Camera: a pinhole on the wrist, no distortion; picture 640 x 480 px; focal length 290.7 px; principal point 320.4 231.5 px. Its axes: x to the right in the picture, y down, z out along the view. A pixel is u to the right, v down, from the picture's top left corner.
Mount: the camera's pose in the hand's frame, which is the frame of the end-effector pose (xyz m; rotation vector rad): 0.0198 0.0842 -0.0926 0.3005 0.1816 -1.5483
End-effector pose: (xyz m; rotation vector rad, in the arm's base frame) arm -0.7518 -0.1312 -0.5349 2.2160 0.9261 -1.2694
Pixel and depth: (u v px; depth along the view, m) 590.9 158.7 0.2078
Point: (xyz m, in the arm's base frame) -0.9104 -0.0610 -0.5233
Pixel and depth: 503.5 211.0 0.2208
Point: -0.8820 -0.1024 -0.5671
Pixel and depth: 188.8 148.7 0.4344
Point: -0.9179 -0.5125 -0.5922
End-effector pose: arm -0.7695 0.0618 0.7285 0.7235 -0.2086 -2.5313
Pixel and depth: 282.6 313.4 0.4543
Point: -1.0462 0.0069 0.9885
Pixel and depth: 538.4 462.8 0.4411
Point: -1.3106 0.2089 0.6865
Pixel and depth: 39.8 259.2 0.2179
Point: -0.7881 -0.1357 0.9312
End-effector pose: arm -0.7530 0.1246 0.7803 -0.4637 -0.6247 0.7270
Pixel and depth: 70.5 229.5 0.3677
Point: -1.1245 0.3560 0.8688
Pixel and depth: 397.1 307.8 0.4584
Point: -0.8208 0.1461 1.1481
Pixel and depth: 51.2 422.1 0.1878
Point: -0.8681 0.3693 0.8194
